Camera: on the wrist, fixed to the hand. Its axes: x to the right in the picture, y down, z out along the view.
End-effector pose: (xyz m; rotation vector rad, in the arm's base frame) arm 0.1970 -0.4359 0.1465 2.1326 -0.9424 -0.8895
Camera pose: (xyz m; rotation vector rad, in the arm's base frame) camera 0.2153 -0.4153 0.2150 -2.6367 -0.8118 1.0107
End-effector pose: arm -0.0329 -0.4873 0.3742 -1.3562 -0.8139 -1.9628
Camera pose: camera -0.0321 -0.5498 0.3349 0.1417 1.8458 2.0416
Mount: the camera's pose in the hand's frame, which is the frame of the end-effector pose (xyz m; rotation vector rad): -0.0289 0.0340 -0.0588 0.3336 0.1673 -1.5218
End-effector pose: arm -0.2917 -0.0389 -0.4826 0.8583 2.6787 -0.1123
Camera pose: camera -0.2665 -0.0170 -0.4168 1.2442 -2.7097 0.7955
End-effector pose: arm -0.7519 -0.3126 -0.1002 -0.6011 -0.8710 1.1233
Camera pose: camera -0.7250 -0.3277 -0.1673 0.3010 -0.6864 -0.1908
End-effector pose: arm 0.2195 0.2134 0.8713 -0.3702 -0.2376 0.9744
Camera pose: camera 0.1991 0.1947 0.8029 0.0950 -0.1347 -0.5207
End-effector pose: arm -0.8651 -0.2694 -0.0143 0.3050 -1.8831 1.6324
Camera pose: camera -0.8436 -0.2126 -0.0562 1.2810 -0.6955 0.7659
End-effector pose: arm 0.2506 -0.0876 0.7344 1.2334 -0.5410 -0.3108
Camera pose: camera 0.2565 -0.0151 0.7468 1.7880 0.6371 -1.4021
